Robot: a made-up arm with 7 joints.
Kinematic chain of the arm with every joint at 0, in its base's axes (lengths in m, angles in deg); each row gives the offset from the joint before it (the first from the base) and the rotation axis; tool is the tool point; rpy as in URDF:
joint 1: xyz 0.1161 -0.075 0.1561 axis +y
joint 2: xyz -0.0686 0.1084 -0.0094 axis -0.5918 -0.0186 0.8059
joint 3: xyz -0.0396 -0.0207 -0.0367 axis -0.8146 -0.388 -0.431
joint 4: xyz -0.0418 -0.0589 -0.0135 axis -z
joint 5: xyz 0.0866 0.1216 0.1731 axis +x
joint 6: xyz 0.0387 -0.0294 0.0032 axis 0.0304 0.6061 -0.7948
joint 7: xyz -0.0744 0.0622 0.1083 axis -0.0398 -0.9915 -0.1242
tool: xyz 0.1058 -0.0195 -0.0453 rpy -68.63 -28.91 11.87
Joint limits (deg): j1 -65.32..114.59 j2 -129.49..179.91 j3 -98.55..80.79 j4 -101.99..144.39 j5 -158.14..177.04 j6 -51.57..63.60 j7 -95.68..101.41
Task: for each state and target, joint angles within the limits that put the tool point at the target. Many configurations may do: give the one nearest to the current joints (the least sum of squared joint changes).
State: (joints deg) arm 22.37 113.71 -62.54 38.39 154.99 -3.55 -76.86
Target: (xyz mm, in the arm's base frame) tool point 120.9 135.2 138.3
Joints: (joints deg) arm 28.83 121.12 -80.04 40.36 177.04 15.20 -89.01
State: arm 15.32 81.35 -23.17 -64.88 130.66 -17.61 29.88
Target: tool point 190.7 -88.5 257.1
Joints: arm 45.39 102.94 -35.23 -93.06 162.24 -51.57 56.34
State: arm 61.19 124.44 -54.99 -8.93 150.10 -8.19 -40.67
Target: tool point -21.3 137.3 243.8
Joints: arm 41.01 155.31 -51.12 -2.28 138.91 -1.59 -40.83
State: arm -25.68 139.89 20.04 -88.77 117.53 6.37 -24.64
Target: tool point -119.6 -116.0 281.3
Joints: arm -6.29 115.17 20.10 -101.99 88.48 20.70 -45.09
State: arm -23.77 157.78 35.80 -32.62 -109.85 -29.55 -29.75
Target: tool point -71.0 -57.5 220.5
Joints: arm -11.94 155.59 14.56 -43.25 -113.18 -40.04 -49.53
